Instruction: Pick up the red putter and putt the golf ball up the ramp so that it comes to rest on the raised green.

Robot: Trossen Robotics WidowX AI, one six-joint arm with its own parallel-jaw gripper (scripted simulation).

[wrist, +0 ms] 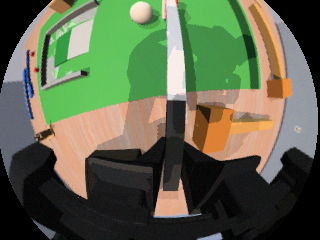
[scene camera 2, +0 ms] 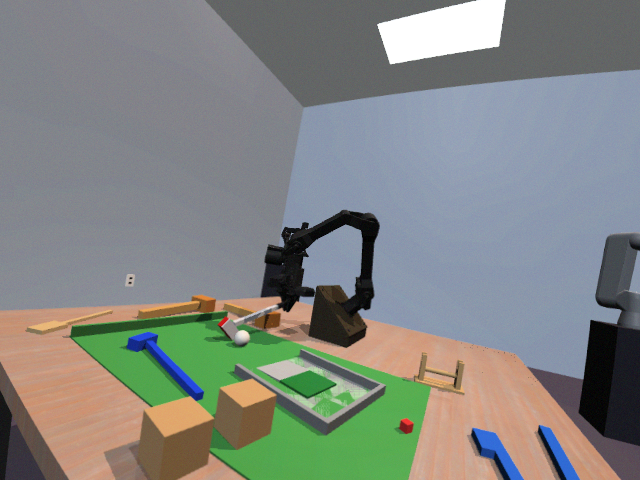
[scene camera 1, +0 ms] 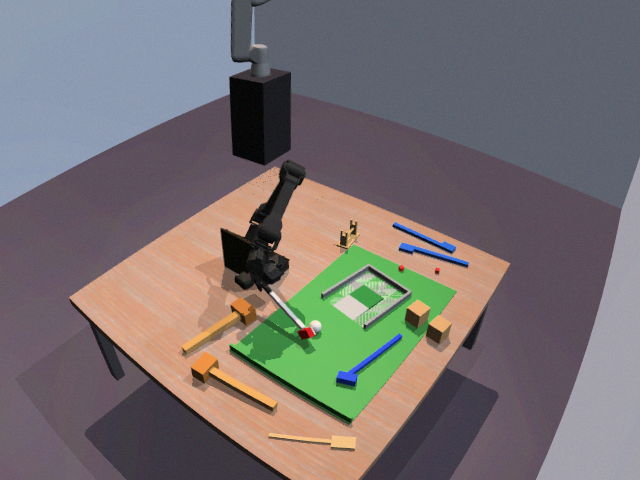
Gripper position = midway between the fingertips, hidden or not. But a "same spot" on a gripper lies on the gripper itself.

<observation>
gripper: wrist; scene camera 2 286, 311; scene camera 1
same spot on gripper: [wrist: 232, 188] = [scene camera 1: 260, 279]
</observation>
